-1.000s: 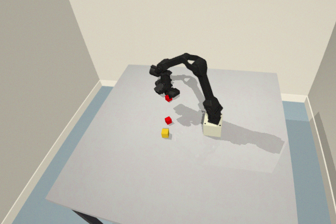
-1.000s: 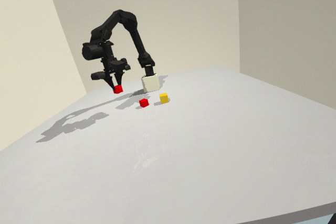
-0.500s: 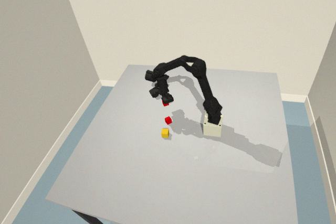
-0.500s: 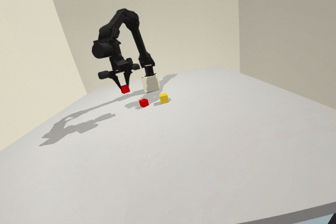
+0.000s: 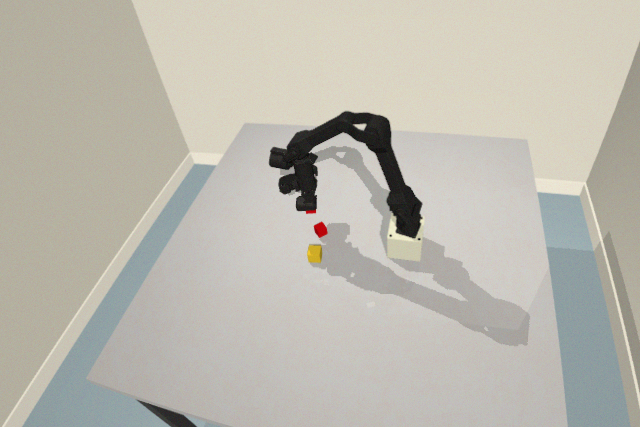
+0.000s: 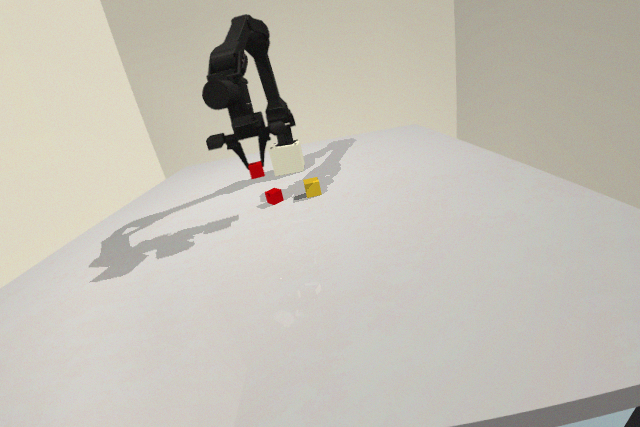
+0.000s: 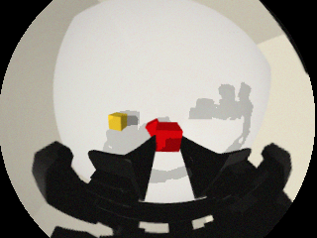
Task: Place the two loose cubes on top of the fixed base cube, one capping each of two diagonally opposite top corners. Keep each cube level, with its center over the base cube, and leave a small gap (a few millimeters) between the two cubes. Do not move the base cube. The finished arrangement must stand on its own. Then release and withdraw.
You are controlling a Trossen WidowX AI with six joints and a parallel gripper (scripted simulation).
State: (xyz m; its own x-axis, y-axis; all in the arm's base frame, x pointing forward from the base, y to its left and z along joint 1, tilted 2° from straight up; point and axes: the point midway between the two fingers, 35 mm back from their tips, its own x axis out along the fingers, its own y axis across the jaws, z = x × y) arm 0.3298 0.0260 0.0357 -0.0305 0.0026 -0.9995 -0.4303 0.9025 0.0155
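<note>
My gripper tip is 120 mm to the right of the yellow base cube, 90 mm above it and 60 mm past it.
</note>
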